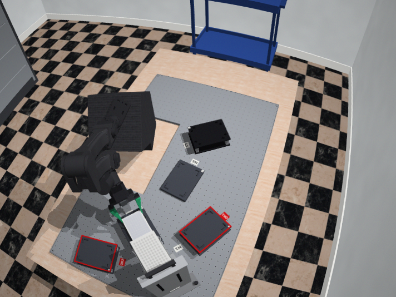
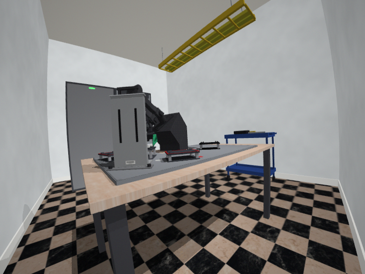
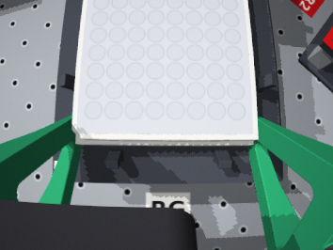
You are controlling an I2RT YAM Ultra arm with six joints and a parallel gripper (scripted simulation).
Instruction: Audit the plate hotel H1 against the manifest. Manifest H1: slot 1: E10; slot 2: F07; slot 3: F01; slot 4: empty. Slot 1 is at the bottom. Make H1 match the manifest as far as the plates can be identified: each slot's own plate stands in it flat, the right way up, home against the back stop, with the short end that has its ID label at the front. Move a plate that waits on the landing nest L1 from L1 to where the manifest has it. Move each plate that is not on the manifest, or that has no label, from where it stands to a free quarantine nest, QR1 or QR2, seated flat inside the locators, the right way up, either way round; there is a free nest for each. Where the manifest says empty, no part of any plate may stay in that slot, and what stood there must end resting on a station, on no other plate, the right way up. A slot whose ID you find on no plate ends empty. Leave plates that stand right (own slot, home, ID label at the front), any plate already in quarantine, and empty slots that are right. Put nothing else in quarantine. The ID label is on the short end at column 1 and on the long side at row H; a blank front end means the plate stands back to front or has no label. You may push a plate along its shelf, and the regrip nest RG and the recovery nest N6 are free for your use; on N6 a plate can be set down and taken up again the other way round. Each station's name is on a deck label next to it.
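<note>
My gripper is now 5 cm short of the RG nest, 4 cm to the left of it and 1 cm above it. From my hand the other things lie so: red-framed quarantine nest QR2: 20 cm to the right, 8 cm behind, 3 cm below; then nest N6: 25 cm to the left, 10 cm ahead, 6 cm below; then H1 deck label: 20 cm ahead, 7 cm below, 3 cm to the right.
</note>
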